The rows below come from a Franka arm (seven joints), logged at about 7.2 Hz.
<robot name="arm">
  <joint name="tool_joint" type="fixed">
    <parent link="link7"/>
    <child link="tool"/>
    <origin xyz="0 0 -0.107" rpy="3.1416 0 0"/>
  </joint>
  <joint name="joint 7" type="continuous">
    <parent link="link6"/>
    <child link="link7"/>
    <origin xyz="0.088 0 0" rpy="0 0 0"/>
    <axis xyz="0 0 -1"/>
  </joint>
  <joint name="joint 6" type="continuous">
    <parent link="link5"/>
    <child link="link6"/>
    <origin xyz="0 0 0" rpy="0 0 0"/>
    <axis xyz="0 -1 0"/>
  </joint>
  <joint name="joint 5" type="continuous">
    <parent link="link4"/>
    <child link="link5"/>
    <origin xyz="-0.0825 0 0.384" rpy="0 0 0"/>
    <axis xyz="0 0 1"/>
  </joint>
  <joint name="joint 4" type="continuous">
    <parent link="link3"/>
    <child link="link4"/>
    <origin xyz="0.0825 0 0" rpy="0 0 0"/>
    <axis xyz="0 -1 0"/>
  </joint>
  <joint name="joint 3" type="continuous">
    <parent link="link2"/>
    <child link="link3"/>
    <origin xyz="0 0 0.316" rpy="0 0 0"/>
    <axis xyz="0 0 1"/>
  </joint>
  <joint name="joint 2" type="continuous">
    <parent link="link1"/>
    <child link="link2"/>
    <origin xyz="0 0 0" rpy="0 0 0"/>
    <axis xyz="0 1 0"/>
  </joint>
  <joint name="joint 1" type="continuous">
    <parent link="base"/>
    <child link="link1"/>
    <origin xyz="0 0 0.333" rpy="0 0 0"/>
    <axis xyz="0 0 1"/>
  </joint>
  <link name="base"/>
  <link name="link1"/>
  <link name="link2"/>
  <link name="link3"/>
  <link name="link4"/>
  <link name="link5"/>
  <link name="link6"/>
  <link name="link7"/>
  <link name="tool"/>
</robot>
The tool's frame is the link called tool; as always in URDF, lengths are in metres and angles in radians. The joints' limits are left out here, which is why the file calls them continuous.
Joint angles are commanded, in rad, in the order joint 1, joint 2, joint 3, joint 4, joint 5, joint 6, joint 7. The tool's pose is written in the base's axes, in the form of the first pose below.
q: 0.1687, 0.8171, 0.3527, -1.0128, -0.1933, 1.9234, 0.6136
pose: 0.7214 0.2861 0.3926 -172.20 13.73 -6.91
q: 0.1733, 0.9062, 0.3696, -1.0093, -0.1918, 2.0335, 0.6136
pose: 0.7298 0.3010 0.3394 -169.35 13.22 -7.35
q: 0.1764, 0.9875, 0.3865, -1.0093, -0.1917, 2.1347, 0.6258
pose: 0.7330 0.3134 0.2895 -166.64 14.13 -7.44
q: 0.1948, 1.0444, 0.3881, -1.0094, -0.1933, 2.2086, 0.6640
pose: 0.7297 0.3288 0.2533 -164.93 16.45 -7.53
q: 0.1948, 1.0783, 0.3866, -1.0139, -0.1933, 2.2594, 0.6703
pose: 0.7301 0.3291 0.2300 -163.97 17.48 -8.02
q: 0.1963, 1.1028, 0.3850, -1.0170, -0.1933, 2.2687, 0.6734
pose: 0.7272 0.3294 0.2102 -164.27 17.93 -6.51
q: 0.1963, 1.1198, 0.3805, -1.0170, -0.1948, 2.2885, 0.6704
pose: 0.7275 0.3274 0.1984 -164.23 18.04 -6.77
